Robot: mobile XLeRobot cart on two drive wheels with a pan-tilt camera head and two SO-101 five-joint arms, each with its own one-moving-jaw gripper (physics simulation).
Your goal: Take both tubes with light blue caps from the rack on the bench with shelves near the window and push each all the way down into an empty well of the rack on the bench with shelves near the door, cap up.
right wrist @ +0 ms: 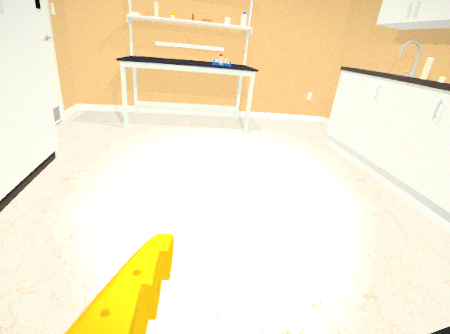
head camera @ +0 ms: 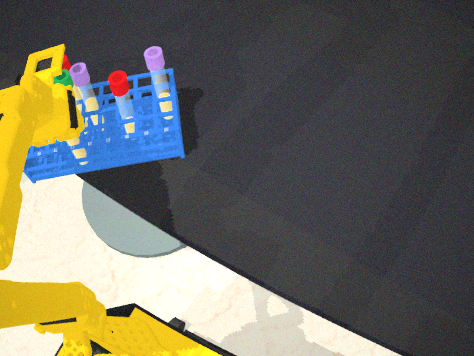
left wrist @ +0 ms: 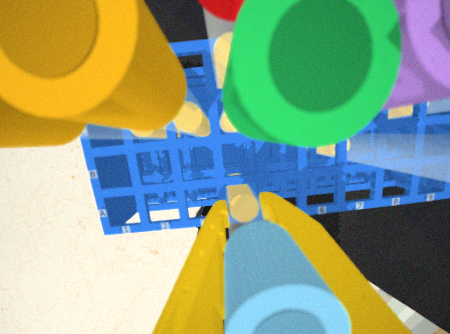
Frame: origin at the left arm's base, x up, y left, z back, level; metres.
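Where they show: left hand, its tool point: [head camera: 62, 132] [left wrist: 227, 209]; right hand, its tool point: [right wrist: 171, 250].
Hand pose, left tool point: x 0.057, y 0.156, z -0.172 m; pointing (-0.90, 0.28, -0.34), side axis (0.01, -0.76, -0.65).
Observation:
Each offset is from my left tool point to the centre of the thing. Level surfaces: height alone.
A tube with a light blue cap @(dx -0.007, dy -0.007, dz -0.004 m) [left wrist: 280, 270] stands cap up at the front row A of the near blue rack @(dx -0.042, dy -0.005, dz -0.043 m) [head camera: 107, 167] [left wrist: 115, 231]; its lower end is between columns 3 and 6, the exact well hidden. My left gripper [left wrist: 243, 201] [head camera: 79, 117] is shut on this tube, its two jaws against the sides of the cap and upper tube. The head camera hides the light blue cap behind the gripper. A second light blue cap does not show. My right gripper [right wrist: 166, 241] is fully open, one notched jaw in view, over the floor, far from both racks.
Orange [left wrist: 55, 45], green [left wrist: 320, 55] [head camera: 63, 77], purple [head camera: 154, 59] [left wrist: 420, 55] and red [head camera: 119, 83] caps stand close by in the near rack. The dark bench top @(dx -0.070 m) [head camera: 300, 175] lies beneath. A far bench @(dx -0.082 m) [right wrist: 175, 63] carries another blue rack [right wrist: 221, 63]; cabinets [right wrist: 390, 125] stand right.

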